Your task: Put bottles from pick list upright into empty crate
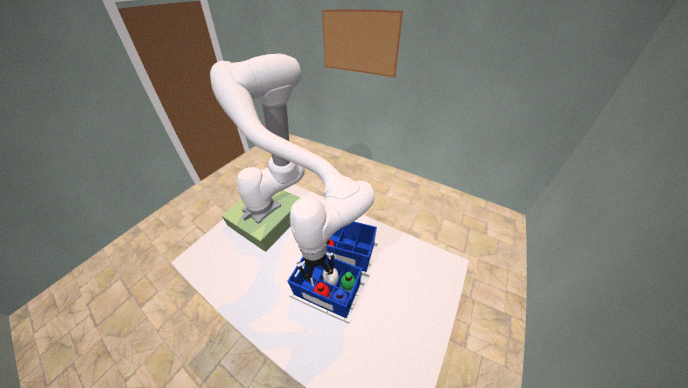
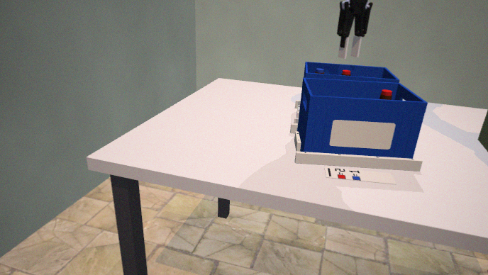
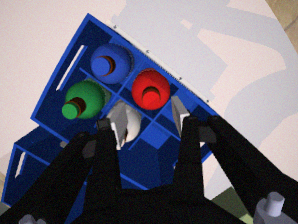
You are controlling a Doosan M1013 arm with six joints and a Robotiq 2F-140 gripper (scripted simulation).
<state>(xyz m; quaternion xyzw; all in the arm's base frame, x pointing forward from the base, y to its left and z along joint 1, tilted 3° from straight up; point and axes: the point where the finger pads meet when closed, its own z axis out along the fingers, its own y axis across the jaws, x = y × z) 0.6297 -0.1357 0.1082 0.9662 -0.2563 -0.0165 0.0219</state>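
Now: hand 150 mm above the red bottle. Also, from my hand: white bottle (20 mm behind, 90 mm to the left, 150 mm below); blue bottle (80 mm ahead, 30 mm to the left, 150 mm below); green-label bottle (60 mm ahead, 110 mm to the left, 150 mm below).
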